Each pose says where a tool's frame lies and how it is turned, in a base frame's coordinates. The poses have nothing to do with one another.
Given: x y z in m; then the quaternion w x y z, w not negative.
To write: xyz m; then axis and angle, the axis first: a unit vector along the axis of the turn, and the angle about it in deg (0 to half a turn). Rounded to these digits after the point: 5 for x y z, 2 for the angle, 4 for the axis.
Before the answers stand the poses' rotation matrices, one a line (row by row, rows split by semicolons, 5 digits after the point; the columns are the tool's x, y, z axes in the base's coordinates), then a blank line. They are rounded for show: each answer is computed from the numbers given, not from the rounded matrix.
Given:
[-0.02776 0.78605 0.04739 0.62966 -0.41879 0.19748 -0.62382]
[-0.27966 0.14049 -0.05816 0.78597 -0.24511 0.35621 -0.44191]
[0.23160 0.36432 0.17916 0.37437 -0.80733 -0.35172 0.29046]
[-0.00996 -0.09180 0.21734 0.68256 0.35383 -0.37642 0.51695]
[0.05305 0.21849 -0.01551 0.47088 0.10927 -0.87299 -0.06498]
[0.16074 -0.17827 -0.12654 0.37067 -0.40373 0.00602 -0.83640]
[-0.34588 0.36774 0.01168 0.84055 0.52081 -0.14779 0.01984]
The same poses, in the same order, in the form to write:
0.14371 0.62018 0.77118; -0.95099 -0.12907 0.28100; 0.27381 -0.77377 0.57124
0.35566 0.52004 0.77658; -0.86928 0.48927 0.07047; -0.34331 -0.70013 0.62607
0.58386 0.35043 -0.73233; 0.78538 -0.47228 0.40016; -0.20565 -0.80879 -0.55096
0.18215 -0.97206 -0.14803; 0.43932 0.21514 -0.87219; 0.87967 0.09384 0.46623
-0.53267 -0.12959 -0.83635; -0.25198 0.96768 0.01055; 0.80794 0.21636 -0.54810
-0.39921 0.61520 0.67983; -0.62492 -0.72513 0.28923; 0.67090 -0.30937 0.67393
0.95553 -0.18729 -0.22778; -0.12059 0.45673 -0.88140; 0.26911 0.86967 0.41383

[-0.02776 0.78605 0.04739 -0.5391 0.2542 -0.8030 101.95]
[-0.27966 0.14049 -0.05816 -0.3964 0.5761 -0.7148 76.38]
[0.23160 0.36432 0.17916 -0.8706 -0.3793 0.3132 136.03]
[-0.00996 -0.09180 0.21734 0.4841 -0.5151 0.7073 93.91]
[0.05305 0.21849 -0.01551 0.1239 -0.9896 -0.0737 123.82]
[0.16074 -0.17827 -0.12654 -0.4347 0.0065 -0.9006 136.49]
[-0.34588 0.36774 0.01168 0.9614 -0.2728 0.0366 65.60]

